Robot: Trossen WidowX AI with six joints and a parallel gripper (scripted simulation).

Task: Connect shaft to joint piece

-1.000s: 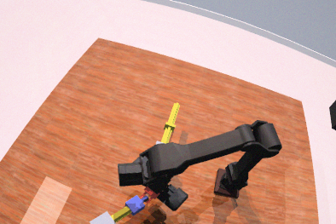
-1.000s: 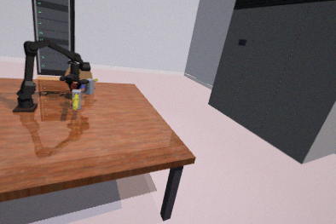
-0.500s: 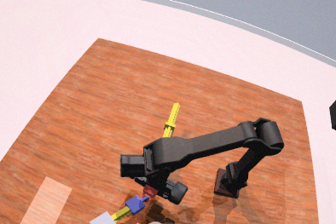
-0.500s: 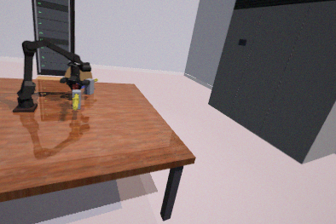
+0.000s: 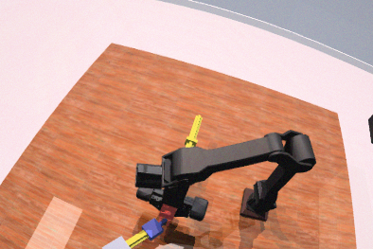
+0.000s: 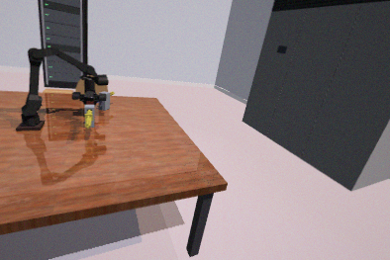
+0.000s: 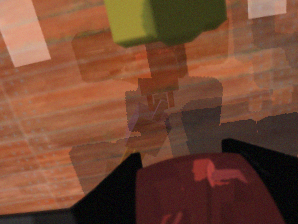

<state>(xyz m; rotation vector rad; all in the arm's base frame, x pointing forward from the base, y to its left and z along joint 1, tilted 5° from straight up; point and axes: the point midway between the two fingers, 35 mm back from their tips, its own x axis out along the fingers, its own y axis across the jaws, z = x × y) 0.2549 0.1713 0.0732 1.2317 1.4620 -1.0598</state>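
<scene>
Right now the red square joint piece is 40 mm above my gripper tip and 10 mm to the left of it.
</scene>
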